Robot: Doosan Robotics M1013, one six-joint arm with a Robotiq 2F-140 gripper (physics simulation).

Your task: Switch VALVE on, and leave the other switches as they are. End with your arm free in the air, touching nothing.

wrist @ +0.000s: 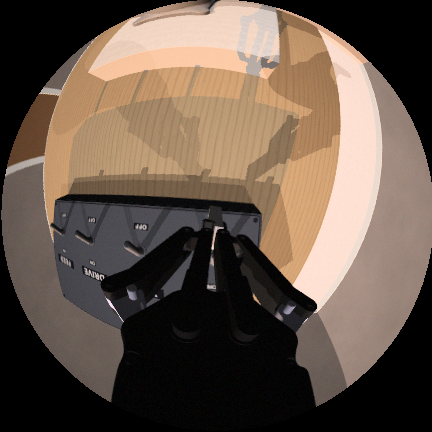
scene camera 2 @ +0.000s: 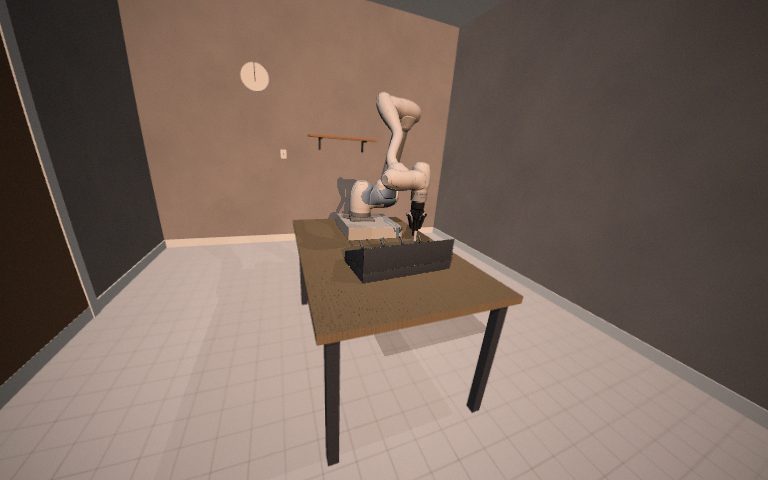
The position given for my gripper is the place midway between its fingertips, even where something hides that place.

Observation:
I see my gripper [wrist: 213, 215] and a dark switch panel [scene camera 2: 370, 264].
The dark switch panel is seen too in the wrist view [wrist: 108, 220].

